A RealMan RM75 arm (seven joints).
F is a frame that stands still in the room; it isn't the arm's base.
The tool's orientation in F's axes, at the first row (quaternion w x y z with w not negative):
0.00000, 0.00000, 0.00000, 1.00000
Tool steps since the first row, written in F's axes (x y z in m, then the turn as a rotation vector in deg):
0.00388, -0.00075, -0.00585, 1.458, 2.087, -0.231
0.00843, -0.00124, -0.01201, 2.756, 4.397, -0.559
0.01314, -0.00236, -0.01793, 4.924, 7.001, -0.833
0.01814, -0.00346, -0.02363, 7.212, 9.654, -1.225
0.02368, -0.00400, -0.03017, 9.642, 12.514, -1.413
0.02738, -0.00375, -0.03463, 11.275, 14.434, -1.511
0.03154, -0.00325, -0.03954, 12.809, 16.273, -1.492
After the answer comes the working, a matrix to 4 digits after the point.
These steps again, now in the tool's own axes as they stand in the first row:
-0.00388, 0.00075, -0.00585, -1.458, -2.087, -0.231
-0.00843, 0.00124, -0.01201, -2.756, -4.397, -0.559
-0.01314, 0.00236, -0.01793, -4.924, -7.001, -0.833
-0.01814, 0.00346, -0.02363, -7.212, -9.654, -1.225
-0.02368, 0.00400, -0.03017, -9.642, -12.514, -1.413
-0.02738, 0.00375, -0.03463, -11.275, -14.434, -1.511
-0.03154, 0.00325, -0.03954, -12.809, -16.273, -1.492

The tool's axes in the first row as the columns of a matrix, in F's axes (rounded; the answer above uses it unrounded):
-1.0000, 0.0000, 0.0000
0.0000, -1.0000, 0.0000
0.0000, 0.0000, 1.0000

